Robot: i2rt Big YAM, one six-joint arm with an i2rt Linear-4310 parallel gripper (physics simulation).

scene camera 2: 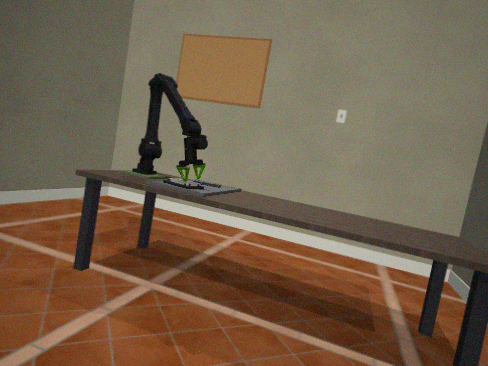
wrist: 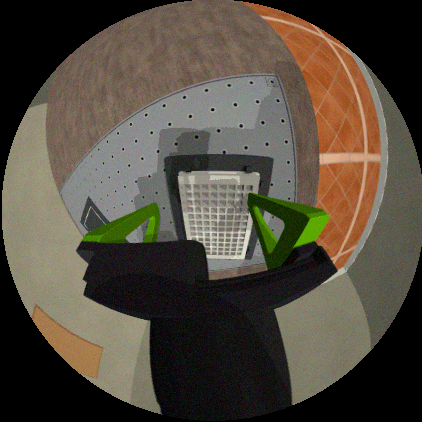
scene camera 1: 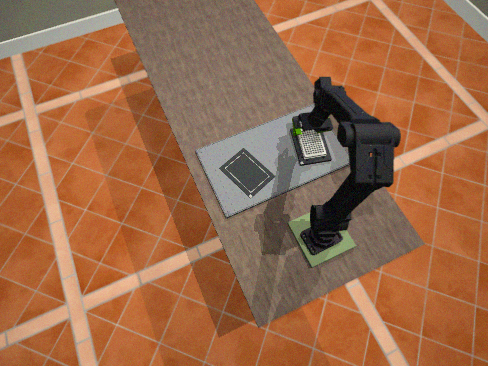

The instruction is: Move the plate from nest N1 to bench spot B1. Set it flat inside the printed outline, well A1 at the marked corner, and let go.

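Places are measured from the arm's base along level axes (x left, y back, z up), in metres.
Where they show: gripper, fingertip midpoint: (scene camera 2: 192, 180) (wrist: 202, 202) (scene camera 1: 305, 133); arm's base at its link origin: (scene camera 2: 144, 172) (scene camera 1: 320, 237).
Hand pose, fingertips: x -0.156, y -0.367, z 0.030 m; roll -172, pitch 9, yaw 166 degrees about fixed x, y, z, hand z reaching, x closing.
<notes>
Each offset is from my fingertips to the top centre of the thing. "spot": to the spot under its first point. Level surfaces: height alone.
The white gridded plate @(dx -0.004, dy +0.039, dz -0.007 m) (scene camera 1: 313, 144) (scene camera 2: 176, 180) (wrist: 217, 215) lies in the dark nest N1 @(dx -0.004, dy +0.039, dz -0.012 m) (scene camera 1: 316, 161) (wrist: 220, 161). My gripper (scene camera 1: 311, 128) (scene camera 2: 192, 179) (wrist: 202, 202) is open and empty, pointing down above the plate. In the wrist view its green fingers stand apart, one left of the plate and one over its right edge. In scene camera 1 the arm hides part of the gripper and the nest's far end. Bench spot B1 @(spot: dx +0.270, dy +0.028, dz -0.032 m) (scene camera 1: 245, 171) (wrist: 92, 215) is a dark rectangle with a thin pale outline and a pale dot at one corner. Which plate corner is A1 cannot be told.
The nest and B1 are on a grey perforated board (scene camera 1: 212, 155) (wrist: 235, 105) on the brown table @(dz -0.046 m) (scene camera 1: 210, 60) (scene camera 2: 300, 210). The arm's base stands on a green mat (scene camera 1: 313, 261). A corkboard (scene camera 2: 225, 70) hangs on the wall behind.
</notes>
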